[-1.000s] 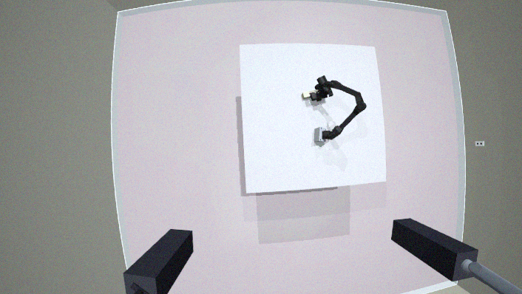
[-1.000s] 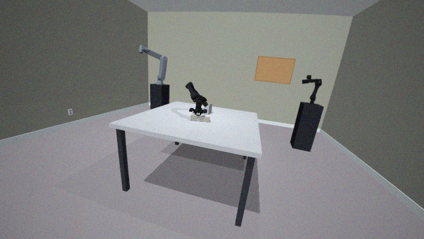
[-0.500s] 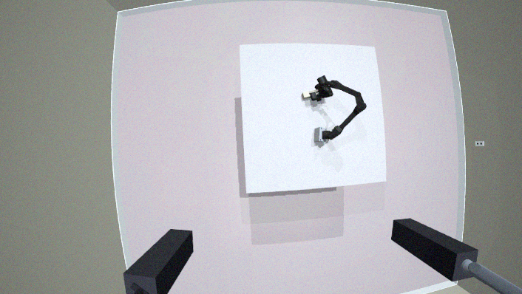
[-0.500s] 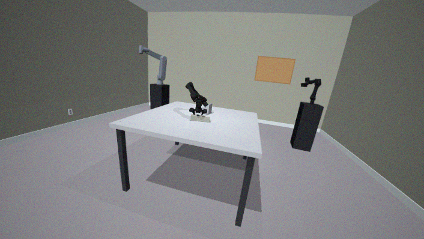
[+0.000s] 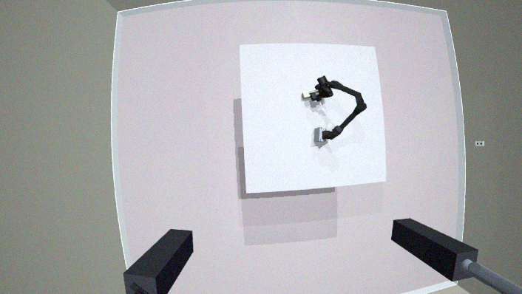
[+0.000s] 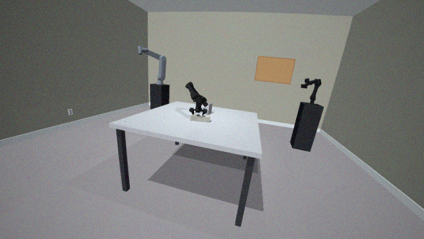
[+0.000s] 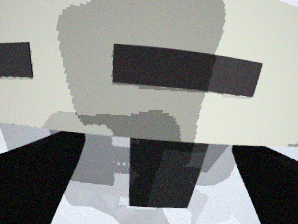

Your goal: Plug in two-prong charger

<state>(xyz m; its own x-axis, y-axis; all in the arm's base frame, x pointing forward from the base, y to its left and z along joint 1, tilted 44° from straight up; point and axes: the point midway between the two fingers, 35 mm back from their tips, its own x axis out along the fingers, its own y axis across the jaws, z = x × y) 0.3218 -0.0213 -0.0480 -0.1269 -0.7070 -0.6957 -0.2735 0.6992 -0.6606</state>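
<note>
Now: gripper tip 20 mm short of the dark charger, 10 mm to the right of it and 10 mm below it.
</note>
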